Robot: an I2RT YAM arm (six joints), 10 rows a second.
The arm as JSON. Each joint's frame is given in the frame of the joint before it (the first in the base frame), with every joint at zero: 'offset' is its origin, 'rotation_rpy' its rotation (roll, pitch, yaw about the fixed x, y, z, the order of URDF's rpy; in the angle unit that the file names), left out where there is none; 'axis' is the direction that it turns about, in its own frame. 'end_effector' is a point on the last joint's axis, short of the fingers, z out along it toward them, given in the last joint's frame.
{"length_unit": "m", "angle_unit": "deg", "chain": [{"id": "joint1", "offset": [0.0, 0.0, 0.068], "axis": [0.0, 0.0, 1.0]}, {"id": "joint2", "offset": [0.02, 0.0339, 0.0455], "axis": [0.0, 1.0, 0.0]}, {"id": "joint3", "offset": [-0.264, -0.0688, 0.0], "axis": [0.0, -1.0, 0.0]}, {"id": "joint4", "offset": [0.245, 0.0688, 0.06], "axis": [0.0, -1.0, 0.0]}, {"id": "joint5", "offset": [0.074, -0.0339, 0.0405], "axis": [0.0, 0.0, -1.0]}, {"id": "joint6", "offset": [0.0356, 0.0, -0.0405], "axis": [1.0, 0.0, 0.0]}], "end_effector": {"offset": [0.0, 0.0, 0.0], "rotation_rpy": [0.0, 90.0, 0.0]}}
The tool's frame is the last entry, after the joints.
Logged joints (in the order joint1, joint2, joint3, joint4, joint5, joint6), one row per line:
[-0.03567, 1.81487, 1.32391, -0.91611, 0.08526, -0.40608]
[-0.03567, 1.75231, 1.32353, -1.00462, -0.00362, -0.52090]
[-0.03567, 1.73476, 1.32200, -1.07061, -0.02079, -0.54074]
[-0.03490, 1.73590, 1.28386, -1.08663, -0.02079, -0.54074]
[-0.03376, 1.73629, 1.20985, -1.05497, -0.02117, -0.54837]
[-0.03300, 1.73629, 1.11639, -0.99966, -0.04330, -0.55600]
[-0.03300, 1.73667, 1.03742, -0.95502, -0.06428, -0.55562]
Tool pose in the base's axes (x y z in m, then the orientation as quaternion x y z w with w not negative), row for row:
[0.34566, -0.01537, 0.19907, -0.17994, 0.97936, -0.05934, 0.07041]
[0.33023, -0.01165, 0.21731, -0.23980, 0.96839, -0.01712, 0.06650]
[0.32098, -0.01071, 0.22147, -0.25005, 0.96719, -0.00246, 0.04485]
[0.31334, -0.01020, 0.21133, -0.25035, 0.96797, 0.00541, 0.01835]
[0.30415, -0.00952, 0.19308, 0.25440, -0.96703, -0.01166, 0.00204]
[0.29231, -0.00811, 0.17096, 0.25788, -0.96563, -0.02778, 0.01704]
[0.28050, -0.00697, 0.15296, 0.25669, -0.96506, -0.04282, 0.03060]
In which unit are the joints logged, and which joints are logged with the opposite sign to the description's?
The joints are logged in radians. Opposite sign: none.
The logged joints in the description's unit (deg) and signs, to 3 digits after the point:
[-2.044, 103.984, 75.854, -52.489, 4.885, -23.267]
[-2.044, 100.400, 75.833, -57.560, -0.207, -29.845]
[-2.044, 99.394, 75.745, -61.341, -1.191, -30.982]
[-2.000, 99.460, 73.560, -62.259, -1.191, -30.982]
[-1.934, 99.482, 69.319, -60.445, -1.213, -31.419]
[-1.891, 99.482, 63.964, -57.276, -2.481, -31.856]
[-1.891, 99.504, 59.440, -54.719, -3.683, -31.835]

